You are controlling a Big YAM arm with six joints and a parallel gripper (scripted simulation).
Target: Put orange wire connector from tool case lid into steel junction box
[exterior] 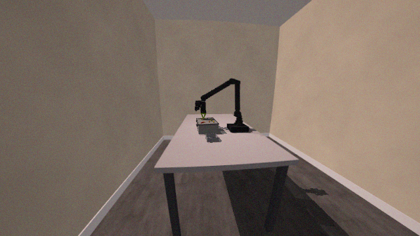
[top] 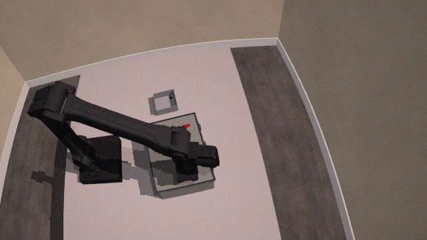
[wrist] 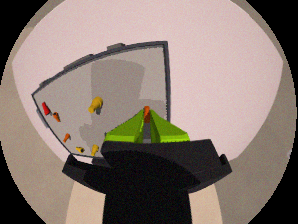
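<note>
Right now the red connector is 40 mm ahead of my hand, 210 mm to the left of it and 10 mm below it. Round my hand: tool case (20 mm behind, 120 mm to the left, 40 mm below).
</note>
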